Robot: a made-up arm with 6 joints.
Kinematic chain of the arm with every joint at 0, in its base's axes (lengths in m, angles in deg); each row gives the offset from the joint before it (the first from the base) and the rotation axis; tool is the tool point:
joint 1: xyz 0 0 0.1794 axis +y
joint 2: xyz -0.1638 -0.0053 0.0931 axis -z
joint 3: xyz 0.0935 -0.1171 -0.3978 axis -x
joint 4: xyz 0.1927 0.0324 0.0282 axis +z
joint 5: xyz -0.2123 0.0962 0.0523 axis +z
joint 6: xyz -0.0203 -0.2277 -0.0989 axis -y
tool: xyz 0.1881 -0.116 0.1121
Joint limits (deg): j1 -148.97..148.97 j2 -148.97..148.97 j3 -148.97..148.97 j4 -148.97..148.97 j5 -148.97..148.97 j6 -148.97..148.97
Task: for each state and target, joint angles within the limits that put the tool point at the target. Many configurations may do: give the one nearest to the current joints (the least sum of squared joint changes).
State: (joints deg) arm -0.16 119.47 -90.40 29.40 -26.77 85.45
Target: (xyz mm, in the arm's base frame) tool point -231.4 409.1 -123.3
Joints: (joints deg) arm 7.76 134.22 -71.33 16.39 -61.48 89.29
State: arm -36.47 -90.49 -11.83 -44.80 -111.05 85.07
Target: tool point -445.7 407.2 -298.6
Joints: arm -36.02 -88.28 -1.44 -60.59 -118.12 92.37
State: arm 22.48 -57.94 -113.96 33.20 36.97 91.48
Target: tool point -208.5 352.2 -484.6
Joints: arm 18.27 -76.06 -115.13 62.08 13.10 104.74
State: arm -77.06 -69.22 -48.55 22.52 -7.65 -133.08
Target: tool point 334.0 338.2 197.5
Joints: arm -79.49 -41.01 -81.20 37.45 46.44 -96.33
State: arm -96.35 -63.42 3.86 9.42 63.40 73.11
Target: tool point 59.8 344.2 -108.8
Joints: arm -77.18 -91.80 4.95 26.30 93.65 54.69
